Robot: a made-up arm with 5 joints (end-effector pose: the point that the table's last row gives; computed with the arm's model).
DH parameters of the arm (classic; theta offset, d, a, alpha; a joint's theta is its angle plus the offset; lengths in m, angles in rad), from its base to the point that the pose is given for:
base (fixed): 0.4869 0 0.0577 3.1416
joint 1: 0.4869 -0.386 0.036 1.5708
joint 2: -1.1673 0 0.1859 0
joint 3: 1.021 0 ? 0
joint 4: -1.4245 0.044 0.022 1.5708
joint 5: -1.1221 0 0.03 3.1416
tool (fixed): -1.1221 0.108 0 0
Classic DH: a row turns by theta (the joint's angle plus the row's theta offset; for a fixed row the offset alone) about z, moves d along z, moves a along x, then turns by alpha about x.
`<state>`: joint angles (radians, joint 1 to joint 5).
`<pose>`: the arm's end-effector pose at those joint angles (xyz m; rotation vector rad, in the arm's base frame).
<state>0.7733 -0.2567 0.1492 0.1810 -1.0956</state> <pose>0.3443 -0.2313 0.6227 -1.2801 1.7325 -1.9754</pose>
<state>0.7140 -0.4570 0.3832 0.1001 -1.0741</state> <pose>0.3322 -0.1907 0.6227 -1.3072 1.6273 -2.0003</pose>
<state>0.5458 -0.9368 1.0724 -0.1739 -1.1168</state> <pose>0.2972 -0.0986 0.5561 -1.3043 1.4299 -1.9295</pose>
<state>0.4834 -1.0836 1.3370 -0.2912 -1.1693</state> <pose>0.2841 -0.0712 0.5126 -1.2847 1.3945 -1.8545</pose>
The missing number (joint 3, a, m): 0.2264
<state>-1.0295 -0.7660 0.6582 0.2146 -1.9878</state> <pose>0.1665 0.3026 0.5973 -1.4894 0.7738 -0.0937</pose>
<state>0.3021 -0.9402 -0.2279 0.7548 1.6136</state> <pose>0.1426 0.0594 0.8525 0.9715 0.7474 1.0792</pose>
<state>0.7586 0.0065 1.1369 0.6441 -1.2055</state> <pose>0.2195 -0.1021 0.2606 1.7084 -2.5585 -0.3263</pose>
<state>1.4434 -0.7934 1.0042 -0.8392 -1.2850</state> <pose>0.1101 -0.2465 0.6066 0.2801 -1.3364 2.6718</pose>
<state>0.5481 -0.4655 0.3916 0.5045 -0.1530</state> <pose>0.3632 -0.1456 0.6038 2.3292 -0.8517 1.5590</pose>
